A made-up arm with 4 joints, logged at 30 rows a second.
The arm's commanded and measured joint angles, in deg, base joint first. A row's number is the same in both.
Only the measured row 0 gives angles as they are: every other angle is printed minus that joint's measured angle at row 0.
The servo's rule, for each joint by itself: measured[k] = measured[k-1] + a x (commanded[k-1-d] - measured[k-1]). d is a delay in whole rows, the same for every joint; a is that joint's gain. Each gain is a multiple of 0.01, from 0.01 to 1. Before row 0 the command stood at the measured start. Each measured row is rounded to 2 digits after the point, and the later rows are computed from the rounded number. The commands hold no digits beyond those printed.
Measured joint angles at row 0:
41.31 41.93 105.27 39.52
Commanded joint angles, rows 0 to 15:
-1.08 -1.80 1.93 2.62
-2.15 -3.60 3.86 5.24
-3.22 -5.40 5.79 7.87
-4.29 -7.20 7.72 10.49
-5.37 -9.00 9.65 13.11
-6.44 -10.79 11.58 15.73
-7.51 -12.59 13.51 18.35
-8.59 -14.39 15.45 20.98
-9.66 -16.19 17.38 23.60
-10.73 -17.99 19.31 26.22
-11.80 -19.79 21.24 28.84
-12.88 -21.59 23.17 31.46
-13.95 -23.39 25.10 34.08
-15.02 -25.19 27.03 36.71
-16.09 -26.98 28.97 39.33
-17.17 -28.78 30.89 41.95
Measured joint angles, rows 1 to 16:
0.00 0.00 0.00 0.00
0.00 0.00 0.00 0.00
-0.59 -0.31 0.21 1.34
-1.45 -0.87 0.61 3.33
-2.42 -1.64 1.18 5.65
-3.45 -2.59 1.90 8.12
-4.51 -3.68 2.75 10.66
-5.57 -4.89 3.72 13.25
-6.64 -6.20 4.80 15.85
-7.71 -7.59 5.97 18.47
-8.78 -9.05 7.23 21.09
-9.85 -10.57 8.56 23.71
-10.92 -12.14 9.95 26.33
-12.00 -13.75 11.40 28.95
-13.07 -15.39 12.91 31.57
-14.14 -17.06 14.46 34.19
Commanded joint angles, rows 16 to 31:
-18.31 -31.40 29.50 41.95
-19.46 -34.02 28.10 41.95
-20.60 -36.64 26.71 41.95
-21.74 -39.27 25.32 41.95
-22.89 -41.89 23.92 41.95
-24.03 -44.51 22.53 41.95
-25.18 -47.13 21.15 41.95
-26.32 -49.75 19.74 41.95
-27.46 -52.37 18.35 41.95
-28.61 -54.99 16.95 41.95
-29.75 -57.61 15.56 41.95
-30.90 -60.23 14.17 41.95
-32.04 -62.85 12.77 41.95
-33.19 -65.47 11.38 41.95
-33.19 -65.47 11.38 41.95
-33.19 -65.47 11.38 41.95
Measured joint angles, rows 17 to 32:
-15.21 -18.75 16.06 36.81
-16.29 -20.46 17.69 39.43
-17.40 -22.32 18.99 40.72
-18.53 -24.31 19.99 41.35
-19.67 -26.41 20.73 41.66
-20.81 -28.60 21.23 41.81
-21.95 -30.86 21.53 41.88
-23.09 -33.18 21.64 41.92
-24.24 -35.55 21.59 41.94
-25.38 -37.96 21.39 41.95
-26.52 -40.41 21.06 41.95
-27.67 -42.89 20.61 41.95
-28.81 -45.39 20.05 41.95
-29.96 -47.91 19.40 41.95
-31.10 -50.45 18.67 41.95
-32.25 -53.00 17.87 41.95

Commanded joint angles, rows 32 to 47:
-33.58 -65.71 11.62 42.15
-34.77 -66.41 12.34 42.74
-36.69 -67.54 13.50 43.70
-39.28 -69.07 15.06 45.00
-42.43 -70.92 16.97 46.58
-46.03 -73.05 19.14 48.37
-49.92 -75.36 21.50 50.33
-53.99 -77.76 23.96 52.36
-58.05 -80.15 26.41 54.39
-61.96 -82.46 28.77 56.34
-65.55 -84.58 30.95 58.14
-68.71 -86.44 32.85 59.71
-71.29 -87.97 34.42 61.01
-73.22 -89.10 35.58 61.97
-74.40 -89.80 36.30 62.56
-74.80 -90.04 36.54 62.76
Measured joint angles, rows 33 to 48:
-32.77 -55.12 17.16 41.95
-33.00 -56.88 16.52 41.95
-33.32 -58.38 15.98 42.05
-34.12 -59.75 15.58 42.40
-35.53 -61.07 15.35 43.06
-37.59 -62.43 15.32 44.05
-40.25 -63.87 15.50 45.34
-43.43 -65.43 15.90 46.89
-47.00 -67.12 16.52 48.64
-50.84 -68.93 17.34 50.54
-54.81 -70.84 18.34 52.50
-58.74 -72.82 19.49 54.46
-62.49 -74.82 20.75 56.34
-65.91 -76.80 22.08 58.06
-68.87 -78.70 23.44 59.56
-71.26 -80.47 24.78 60.79

